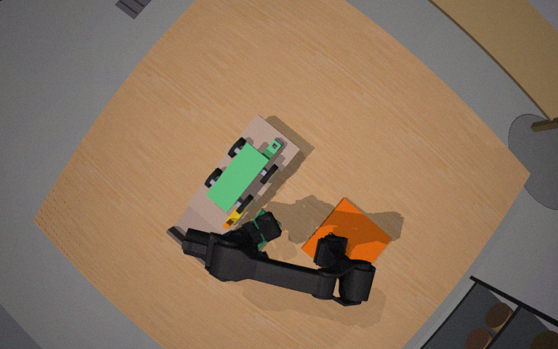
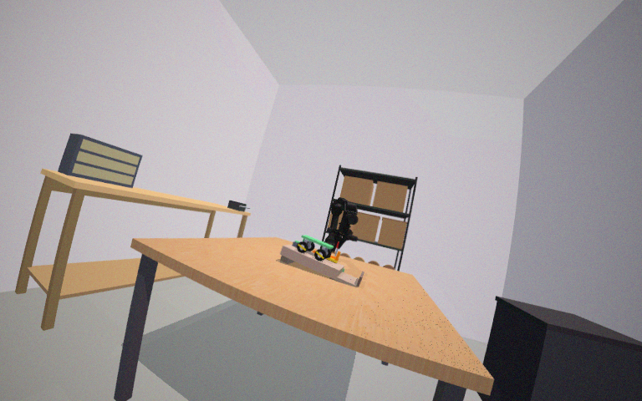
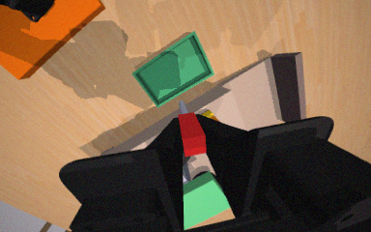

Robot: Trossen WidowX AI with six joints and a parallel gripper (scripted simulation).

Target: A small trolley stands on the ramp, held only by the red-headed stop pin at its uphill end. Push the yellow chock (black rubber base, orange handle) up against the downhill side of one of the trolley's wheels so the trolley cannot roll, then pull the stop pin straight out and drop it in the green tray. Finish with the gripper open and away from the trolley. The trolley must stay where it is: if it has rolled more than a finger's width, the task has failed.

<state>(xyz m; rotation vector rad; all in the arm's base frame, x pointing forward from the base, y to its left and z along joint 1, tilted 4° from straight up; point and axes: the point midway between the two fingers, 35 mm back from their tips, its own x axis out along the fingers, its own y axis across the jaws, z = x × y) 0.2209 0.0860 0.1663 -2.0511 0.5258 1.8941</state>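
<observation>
Now: the green tray 14 cm below my gripper tip and 3 cm behind it. The rest, counted from my gripper tip: yellow chock 5 cm below, 5 cm ahead, 1 cm to the right; then red-headed stop pin right at my gripper tip; then green-topped trolley 11 cm to the right, 10 cm ahead, 2 cm below.
</observation>
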